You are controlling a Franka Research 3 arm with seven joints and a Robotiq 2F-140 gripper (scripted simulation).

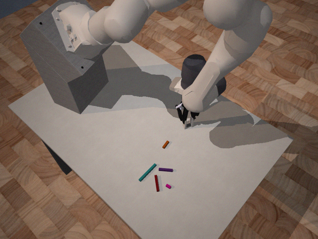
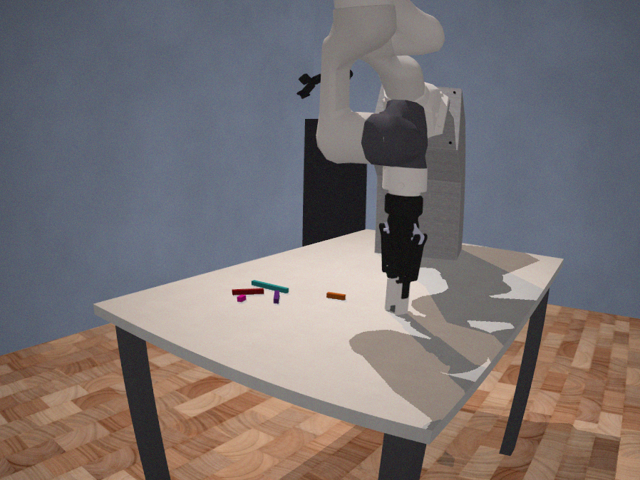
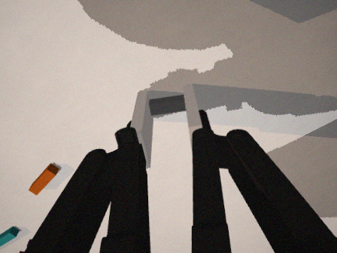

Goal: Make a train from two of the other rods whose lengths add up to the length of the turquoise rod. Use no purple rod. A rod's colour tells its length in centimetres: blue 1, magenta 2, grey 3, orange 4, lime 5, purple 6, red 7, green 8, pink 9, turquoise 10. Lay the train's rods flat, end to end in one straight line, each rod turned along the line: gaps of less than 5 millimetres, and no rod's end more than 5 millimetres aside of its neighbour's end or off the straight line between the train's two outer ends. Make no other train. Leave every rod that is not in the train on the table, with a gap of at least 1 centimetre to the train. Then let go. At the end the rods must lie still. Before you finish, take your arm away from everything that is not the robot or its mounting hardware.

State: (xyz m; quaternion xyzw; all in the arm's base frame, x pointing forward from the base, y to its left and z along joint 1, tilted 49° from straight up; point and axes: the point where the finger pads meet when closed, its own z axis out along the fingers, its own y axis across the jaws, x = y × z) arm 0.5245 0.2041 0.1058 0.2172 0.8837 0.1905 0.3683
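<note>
The grey rod lies 3 cm below my hand. Also, from my hand: turquoise rod: 30 cm to the right, 6 cm ahead, 3 cm below; then purple rod: 23 cm to the right, 11 cm ahead, 3 cm below; then orange rod: 15 cm to the right, 3 cm below, 1 cm ahead.
</note>
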